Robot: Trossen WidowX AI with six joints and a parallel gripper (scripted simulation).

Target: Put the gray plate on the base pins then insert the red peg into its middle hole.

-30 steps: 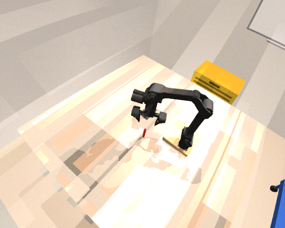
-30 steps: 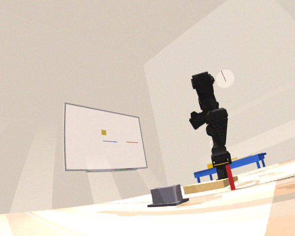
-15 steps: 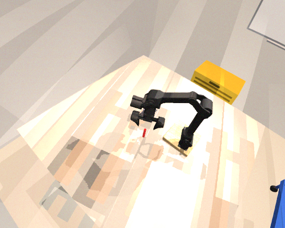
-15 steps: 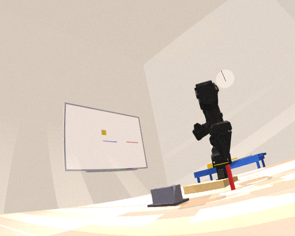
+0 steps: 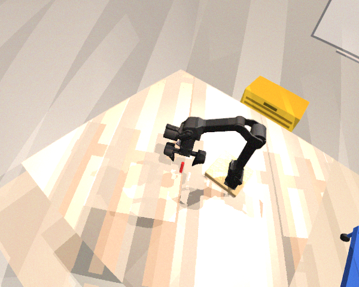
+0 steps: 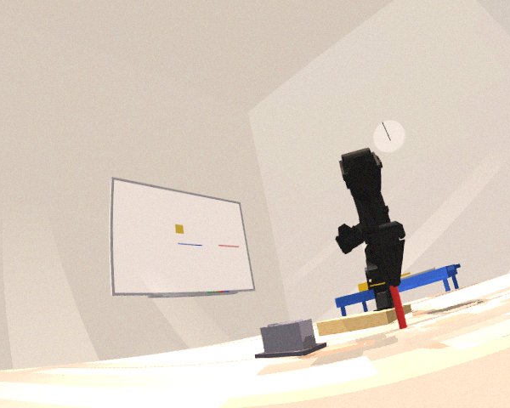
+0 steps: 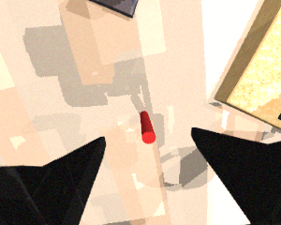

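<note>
Now: the red peg 40 mm below my gripper tip. Also, from my gripper tip: gray plate: 80 mm ahead, 200 mm to the right, 30 mm below; then dark base: 80 mm ahead, 200 mm to the right, 70 mm below.
</note>
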